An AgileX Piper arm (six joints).
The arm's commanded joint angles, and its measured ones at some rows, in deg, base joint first. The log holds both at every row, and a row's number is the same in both.
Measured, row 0:
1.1 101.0 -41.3 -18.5 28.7 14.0
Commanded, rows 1 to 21:
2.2 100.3 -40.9 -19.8 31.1 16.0
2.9 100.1 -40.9 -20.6 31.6 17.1
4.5 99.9 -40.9 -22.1 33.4 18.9
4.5 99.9 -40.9 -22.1 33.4 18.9
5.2 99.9 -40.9 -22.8 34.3 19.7
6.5 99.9 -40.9 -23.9 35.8 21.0
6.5 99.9 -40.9 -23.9 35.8 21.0
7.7 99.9 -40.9 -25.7 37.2 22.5
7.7 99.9 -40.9 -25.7 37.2 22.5
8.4 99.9 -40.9 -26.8 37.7 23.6
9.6 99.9 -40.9 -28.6 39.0 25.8
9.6 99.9 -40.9 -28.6 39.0 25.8
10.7 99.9 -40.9 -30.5 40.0 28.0
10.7 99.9 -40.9 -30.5 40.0 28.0
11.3 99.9 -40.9 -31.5 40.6 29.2
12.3 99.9 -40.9 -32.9 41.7 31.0
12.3 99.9 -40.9 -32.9 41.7 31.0
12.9 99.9 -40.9 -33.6 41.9 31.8
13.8 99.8 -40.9 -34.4 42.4 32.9
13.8 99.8 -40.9 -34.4 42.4 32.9
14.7 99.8 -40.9 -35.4 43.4 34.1
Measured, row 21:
13.6 100.3 -41.1 -31.4 39.9 31.7
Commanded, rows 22 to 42:
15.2 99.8 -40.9 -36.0 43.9 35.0
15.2 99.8 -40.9 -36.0 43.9 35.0
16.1 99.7 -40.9 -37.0 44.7 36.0
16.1 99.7 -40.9 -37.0 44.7 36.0
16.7 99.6 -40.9 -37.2 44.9 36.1
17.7 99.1 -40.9 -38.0 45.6 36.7
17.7 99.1 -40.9 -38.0 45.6 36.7
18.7 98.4 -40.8 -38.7 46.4 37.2
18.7 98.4 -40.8 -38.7 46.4 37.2
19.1 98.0 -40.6 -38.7 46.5 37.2
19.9 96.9 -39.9 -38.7 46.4 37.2
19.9 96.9 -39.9 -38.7 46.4 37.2
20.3 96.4 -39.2 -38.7 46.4 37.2
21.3 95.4 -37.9 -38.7 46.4 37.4
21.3 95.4 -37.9 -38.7 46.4 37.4
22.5 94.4 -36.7 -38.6 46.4 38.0
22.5 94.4 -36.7 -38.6 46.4 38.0
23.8 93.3 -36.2 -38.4 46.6 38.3
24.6 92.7 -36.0 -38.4 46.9 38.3
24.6 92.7 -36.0 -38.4 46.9 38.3
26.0 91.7 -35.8 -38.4 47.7 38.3
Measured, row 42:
24.2 93.7 -36.2 -35.9 44.3 37.6
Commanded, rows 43 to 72:
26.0 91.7 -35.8 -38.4 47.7 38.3
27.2 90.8 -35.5 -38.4 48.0 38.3
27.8 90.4 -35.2 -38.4 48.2 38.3
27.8 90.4 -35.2 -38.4 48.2 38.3
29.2 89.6 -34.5 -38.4 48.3 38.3
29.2 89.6 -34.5 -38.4 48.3 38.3
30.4 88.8 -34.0 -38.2 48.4 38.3
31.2 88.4 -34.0 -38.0 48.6 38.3
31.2 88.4 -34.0 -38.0 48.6 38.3
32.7 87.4 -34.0 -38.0 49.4 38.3
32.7 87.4 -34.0 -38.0 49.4 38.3
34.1 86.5 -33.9 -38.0 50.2 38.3
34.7 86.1 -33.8 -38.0 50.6 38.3
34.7 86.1 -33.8 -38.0 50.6 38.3
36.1 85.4 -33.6 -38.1 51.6 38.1
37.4 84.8 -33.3 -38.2 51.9 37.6
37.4 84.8 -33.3 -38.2 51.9 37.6
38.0 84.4 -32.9 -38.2 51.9 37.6
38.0 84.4 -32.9 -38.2 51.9 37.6
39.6 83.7 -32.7 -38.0 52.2 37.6
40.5 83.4 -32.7 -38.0 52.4 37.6
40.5 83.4 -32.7 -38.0 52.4 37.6
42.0 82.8 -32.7 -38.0 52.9 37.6
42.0 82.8 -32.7 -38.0 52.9 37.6
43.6 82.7 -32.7 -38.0 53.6 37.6
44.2 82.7 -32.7 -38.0 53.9 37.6
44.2 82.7 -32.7 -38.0 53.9 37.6
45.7 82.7 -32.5 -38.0 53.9 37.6
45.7 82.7 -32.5 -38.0 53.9 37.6
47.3 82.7 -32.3 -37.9 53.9 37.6
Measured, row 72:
45.5 83.1 -32.8 -35.3 51.1 37.8
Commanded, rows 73 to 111:
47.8 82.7 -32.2 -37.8 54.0 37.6
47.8 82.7 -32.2 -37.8 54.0 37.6
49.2 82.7 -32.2 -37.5 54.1 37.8
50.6 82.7 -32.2 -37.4 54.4 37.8
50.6 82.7 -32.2 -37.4 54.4 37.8
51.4 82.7 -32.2 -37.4 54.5 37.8
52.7 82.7 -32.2 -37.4 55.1 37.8
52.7 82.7 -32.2 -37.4 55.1 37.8
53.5 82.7 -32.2 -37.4 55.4 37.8
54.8 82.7 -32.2 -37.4 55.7 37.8
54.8 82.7 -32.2 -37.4 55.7 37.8
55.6 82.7 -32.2 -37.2 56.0 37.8
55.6 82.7 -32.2 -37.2 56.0 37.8
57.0 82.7 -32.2 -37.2 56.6 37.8
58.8 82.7 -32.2 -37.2 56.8 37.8
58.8 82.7 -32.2 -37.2 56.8 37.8
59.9 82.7 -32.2 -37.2 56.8 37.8
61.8 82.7 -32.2 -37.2 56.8 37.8
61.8 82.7 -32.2 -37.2 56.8 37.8
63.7 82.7 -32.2 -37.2 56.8 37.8
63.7 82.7 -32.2 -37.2 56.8 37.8
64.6 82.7 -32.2 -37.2 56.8 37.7
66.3 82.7 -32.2 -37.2 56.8 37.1
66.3 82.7 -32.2 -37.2 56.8 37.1
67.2 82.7 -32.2 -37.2 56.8 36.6
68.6 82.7 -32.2 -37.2 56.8 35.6
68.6 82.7 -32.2 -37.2 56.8 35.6
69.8 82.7 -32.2 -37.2 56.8 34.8
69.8 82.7 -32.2 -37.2 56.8 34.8
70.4 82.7 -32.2 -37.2 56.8 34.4
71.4 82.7 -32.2 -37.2 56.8 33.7
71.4 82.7 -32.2 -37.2 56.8 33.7
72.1 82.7 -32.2 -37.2 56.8 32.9
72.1 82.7 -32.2 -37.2 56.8 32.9
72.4 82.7 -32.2 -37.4 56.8 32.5
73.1 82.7 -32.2 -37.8 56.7 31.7
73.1 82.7 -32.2 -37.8 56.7 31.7
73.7 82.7 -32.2 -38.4 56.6 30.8
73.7 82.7 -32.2 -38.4 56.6 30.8
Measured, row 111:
72.9 82.9 -32.4 -34.4 54.1 32.6
